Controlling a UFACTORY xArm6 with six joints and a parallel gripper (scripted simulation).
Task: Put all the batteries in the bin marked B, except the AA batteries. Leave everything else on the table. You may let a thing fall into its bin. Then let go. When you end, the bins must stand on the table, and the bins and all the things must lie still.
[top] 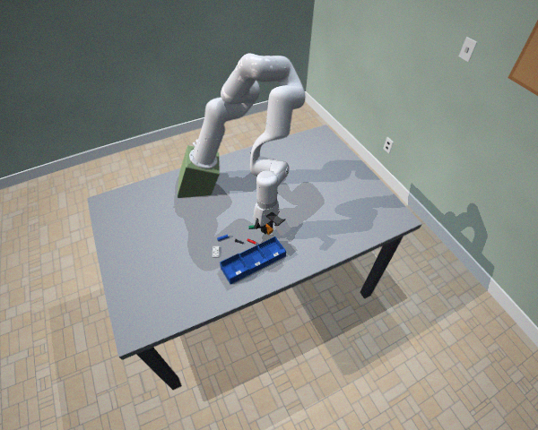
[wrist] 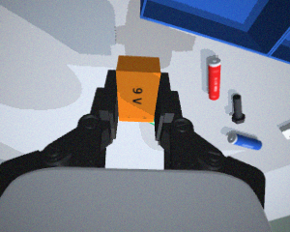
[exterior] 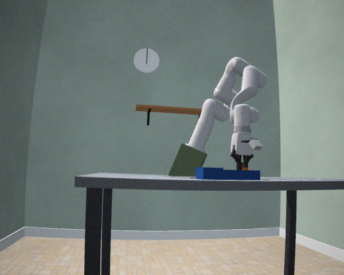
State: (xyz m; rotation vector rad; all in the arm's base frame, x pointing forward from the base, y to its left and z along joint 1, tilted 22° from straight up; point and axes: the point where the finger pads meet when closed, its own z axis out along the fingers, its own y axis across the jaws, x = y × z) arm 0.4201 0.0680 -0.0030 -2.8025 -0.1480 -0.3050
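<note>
My hand is 12 cm to the left of the bin, 8 cm short of it and 3 cm above it. Round my hand: green battery: 6 cm behind, 5 cm below, 2 cm to the right; red battery: 7 cm to the right, 5 cm below; orange 9 V battery: 1 cm below, 1 cm behind.
</note>
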